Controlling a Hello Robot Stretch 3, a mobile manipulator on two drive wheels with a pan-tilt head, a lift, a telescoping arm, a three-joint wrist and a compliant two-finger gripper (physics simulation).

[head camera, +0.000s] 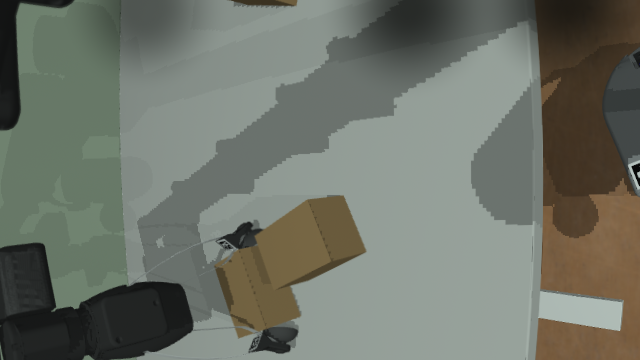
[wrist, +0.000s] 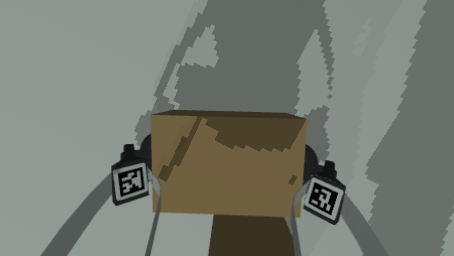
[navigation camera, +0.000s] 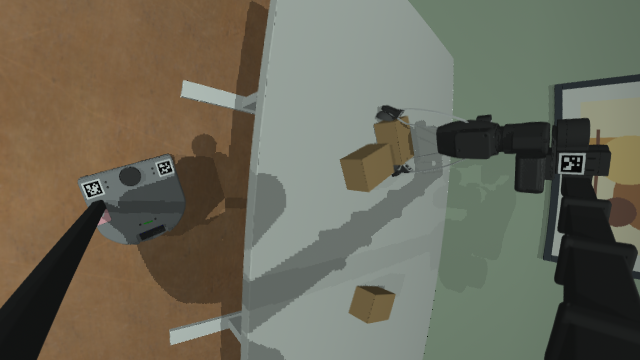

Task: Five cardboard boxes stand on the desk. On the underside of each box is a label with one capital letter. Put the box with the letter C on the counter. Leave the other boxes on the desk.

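Places are measured from the robot's base along level axes (x ahead, y left, z up), in metres.
Pixels of known places: gripper, fingertip midpoint: [navigation camera: 382,142]; robot's base, link origin: [navigation camera: 130,175].
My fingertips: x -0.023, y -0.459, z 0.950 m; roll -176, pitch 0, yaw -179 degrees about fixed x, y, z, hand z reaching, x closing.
Observation:
Ahead of a thing's pixels: the offset from my fingertips to its top centre. Level surfaces: height alone.
My gripper [head camera: 265,285] [navigation camera: 394,142] [wrist: 229,155] is shut on a brown cardboard box @[dy -0.007, dx +0.001, dz +0.054 m] [head camera: 272,305] [navigation camera: 404,145] [wrist: 225,175], with a fingertip against each side. The held box is over the desk @[dz +0.000 m] [head camera: 425,200] [navigation camera: 310,125] [wrist: 75,75]; whether it touches the top is unclear. A second box @[dy +0.095, dx -0.027, dz +0.050 m] [head camera: 295,245] [navigation camera: 365,167] stands close beside it and partly overlaps it in the head view. Its dark side shows below the held box in the wrist view. A third box @[dy +0.140, dx -0.326, dz +0.050 m] [navigation camera: 372,304] stands farther along the desk. No letter label is visible. The counter does not show.
The robot base [navigation camera: 130,202] is on the wooden floor @[dz -0.950 m] [navigation camera: 75,90] beyond the desk's long edge. White desk legs [navigation camera: 210,95] [navigation camera: 200,330] stick out there. The telescoping arm [navigation camera: 590,265] runs along the green wall side, near a framed picture [navigation camera: 575,95].

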